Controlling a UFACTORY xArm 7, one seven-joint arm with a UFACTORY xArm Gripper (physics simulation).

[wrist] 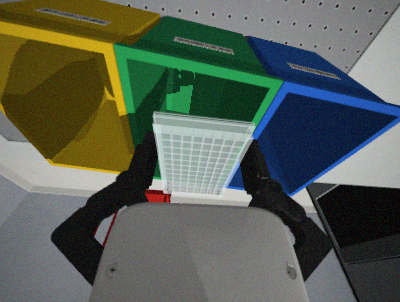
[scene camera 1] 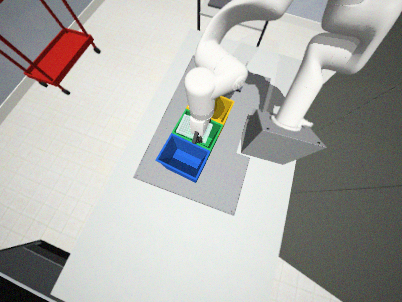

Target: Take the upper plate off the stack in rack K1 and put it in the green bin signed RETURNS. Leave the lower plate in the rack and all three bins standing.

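Frame: origin at the arm's base, x ahead, y left, z up, level; millimetres.
Where they show: gripper, fingertip midpoint: (wrist: 201,145); arm's base, link origin: (scene camera 1: 285,123).
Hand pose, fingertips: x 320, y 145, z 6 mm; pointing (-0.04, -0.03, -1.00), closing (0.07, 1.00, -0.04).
Things, the pixels of their centre, and the offset from my fingertips. Level surfaces: height alone.
- green bin, body centre: (wrist: 193,103) (scene camera 1: 197,136) 26 mm ahead, 15 mm right, 114 mm down
- blue bin, body centre: (wrist: 270,118) (scene camera 1: 184,160) 45 mm ahead, 115 mm left, 114 mm down
- yellow bin, body centre: (wrist: 106,87) (scene camera 1: 209,115) 7 mm ahead, 144 mm right, 114 mm down
- grey perforated mat, surface height: 204 mm down
My gripper (scene camera 1: 197,137) (wrist: 201,145) is shut on a clear, pale plate (scene camera 1: 186,126) (wrist: 196,162) with a grid of wells, a black finger at each side. The plate looks roughly level over the green bin (scene camera 1: 213,142) (wrist: 200,65). In the wrist view it covers part of that bin's near side and right rim; its exact height above the rim is hard to tell. The green bin stands upright, with a label strip too small to read. Rack K1 and the lower plate cannot be made out; the arm covers the area behind the bins in the scene view.
The blue bin (scene camera 1: 184,156) (wrist: 335,135) and yellow bin (scene camera 1: 229,105) (wrist: 55,95) stand upright on either side of the green bin, close against it, on a grey perforated mat (scene camera 1: 220,185). The grey arm base (scene camera 1: 280,137) stands to the right. A red cart (scene camera 1: 60,56) stands on the floor.
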